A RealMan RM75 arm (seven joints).
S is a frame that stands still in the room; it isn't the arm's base.
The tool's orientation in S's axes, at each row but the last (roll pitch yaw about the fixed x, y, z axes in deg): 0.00 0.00 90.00; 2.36 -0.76 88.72; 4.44 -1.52 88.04; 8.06 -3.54 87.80; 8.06 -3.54 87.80; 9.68 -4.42 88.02; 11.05 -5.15 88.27; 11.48 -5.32 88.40; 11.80 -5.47 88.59; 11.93 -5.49 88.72; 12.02 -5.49 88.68
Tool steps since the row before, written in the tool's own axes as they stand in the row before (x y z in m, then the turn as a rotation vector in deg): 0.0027 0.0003 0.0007 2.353 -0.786 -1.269; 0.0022 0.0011 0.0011 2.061 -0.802 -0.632; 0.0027 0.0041 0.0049 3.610 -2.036 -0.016; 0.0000 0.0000 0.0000 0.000 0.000 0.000; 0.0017 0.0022 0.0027 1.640 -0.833 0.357; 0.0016 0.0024 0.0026 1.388 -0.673 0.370; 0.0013 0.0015 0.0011 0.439 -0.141 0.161; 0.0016 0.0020 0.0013 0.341 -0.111 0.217; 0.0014 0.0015 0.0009 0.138 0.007 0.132; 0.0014 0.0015 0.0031 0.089 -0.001 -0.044; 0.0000 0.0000 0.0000 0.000 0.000 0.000
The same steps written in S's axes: -0.0003 0.0027 0.0007 0.786 2.353 -1.269; -0.0010 0.0022 0.0012 0.821 2.052 -0.637; -0.0036 0.0027 0.0053 2.151 3.542 -0.078; 0.0000 0.0000 0.0000 0.000 0.000 0.000; -0.0017 0.0016 0.0031 0.936 1.587 0.337; -0.0019 0.0014 0.0031 0.772 1.339 0.358; -0.0012 0.0012 0.0015 0.182 0.420 0.170; -0.0017 0.0015 0.0018 0.161 0.317 0.221; -0.0013 0.0013 0.0013 0.023 0.124 0.143; -0.0008 0.0011 0.0035 -0.006 0.093 -0.035; 0.0000 0.0000 0.0000 0.000 0.000 0.000
